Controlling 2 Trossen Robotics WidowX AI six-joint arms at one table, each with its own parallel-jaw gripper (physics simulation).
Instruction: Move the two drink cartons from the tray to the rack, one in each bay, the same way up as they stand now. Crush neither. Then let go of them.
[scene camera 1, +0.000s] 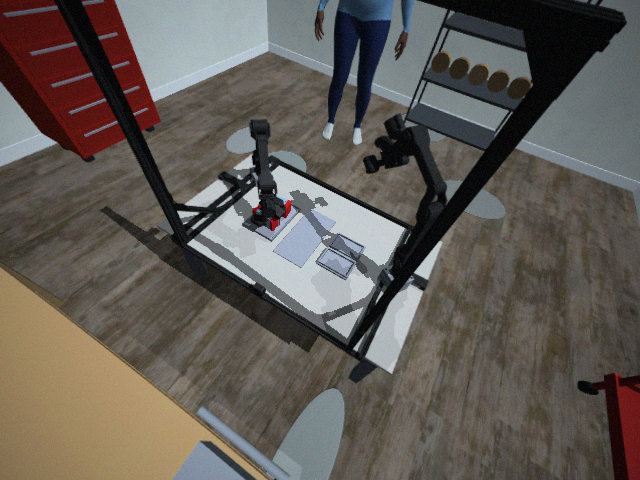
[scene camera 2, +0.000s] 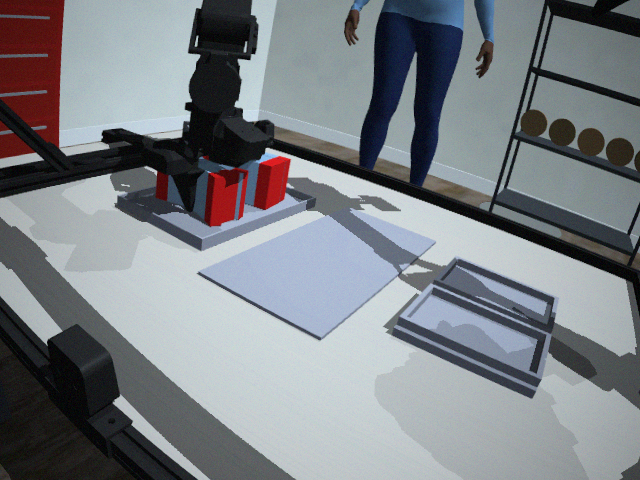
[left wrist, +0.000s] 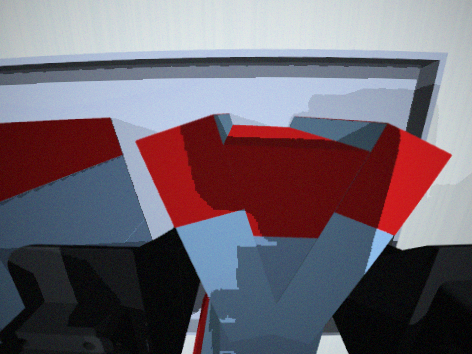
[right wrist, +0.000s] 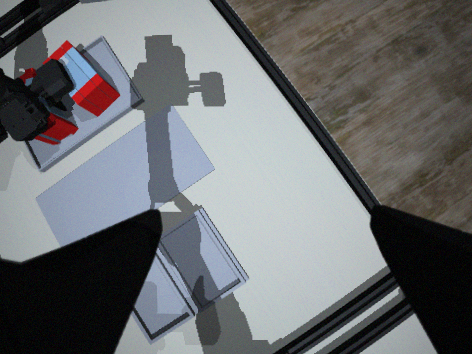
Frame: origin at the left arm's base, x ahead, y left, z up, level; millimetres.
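Where they show: left gripper, between the fingertips: (scene camera 1: 268, 221) (scene camera 2: 202, 206); right gripper, between the fingertips: (scene camera 1: 376, 170) (scene camera 2: 575, 6) (right wrist: 265, 218).
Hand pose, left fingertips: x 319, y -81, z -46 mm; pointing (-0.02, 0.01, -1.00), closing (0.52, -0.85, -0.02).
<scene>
Each offset is from my left fingertips to the top centre of the thing. Level surfaces: height alone.
Two red and blue drink cartons lie in the grey tray {35 mm left, 28 mm back, 6 mm up} (scene camera 1: 268, 231) (scene camera 2: 199, 233) (right wrist: 112, 56) at the table's far left. My left gripper (scene camera 1: 268, 216) (scene camera 2: 210, 188) (left wrist: 253, 216) is down in the tray, open, with one finger on each side of the near carton {5 mm right, 8 mm back, 64 mm up} (scene camera 2: 223, 200) (left wrist: 270, 182). The other carton {77 mm left, 59 mm back, 64 mm up} (scene camera 2: 271, 181) (left wrist: 87, 189) (right wrist: 92, 89) lies just beside it. The two-bay rack {254 mm left, 319 mm ahead, 10 mm up} (scene camera 1: 318, 261) (scene camera 2: 461, 350) (right wrist: 224, 246) is empty on the right. My right gripper (scene camera 1: 371, 163) (right wrist: 265, 218) is open and empty, high above the table's right side.
A flat grey mat {6 mm down} (scene camera 1: 301, 240) (scene camera 2: 318, 276) (right wrist: 105, 189) lies between tray and rack. A person (scene camera 1: 361, 57) stands behind the table. A shelf unit (scene camera 1: 461, 129) is at the back right, a red drawer cabinet (scene camera 1: 109, 95) at the back left.
</scene>
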